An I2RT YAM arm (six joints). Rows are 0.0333 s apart.
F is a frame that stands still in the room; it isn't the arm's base.
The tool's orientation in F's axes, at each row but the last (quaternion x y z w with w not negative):
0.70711 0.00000 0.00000 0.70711
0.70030 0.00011 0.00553 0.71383
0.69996 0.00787 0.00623 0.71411
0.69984 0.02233 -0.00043 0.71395
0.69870 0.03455 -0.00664 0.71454
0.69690 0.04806 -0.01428 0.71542
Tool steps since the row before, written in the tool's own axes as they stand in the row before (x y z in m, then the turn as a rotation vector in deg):
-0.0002 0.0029 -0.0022 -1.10 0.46 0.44
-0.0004 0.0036 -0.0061 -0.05 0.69 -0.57
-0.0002 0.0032 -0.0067 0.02 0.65 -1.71
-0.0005 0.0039 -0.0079 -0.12 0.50 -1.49
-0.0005 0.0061 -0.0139 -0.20 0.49 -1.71
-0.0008 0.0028 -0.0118 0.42 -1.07 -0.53
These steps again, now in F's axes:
-0.0002 0.0022 0.0029 -1.10 -0.44 0.46
-0.0005 0.0062 0.0035 -0.06 0.58 0.68
-0.0003 0.0068 0.0031 -0.01 1.72 0.62
-0.0006 0.0080 0.0038 -0.15 1.50 0.47
-0.0007 0.0140 0.0058 -0.24 1.71 0.46
-0.0011 0.0118 0.0026 0.30 0.52 -1.12

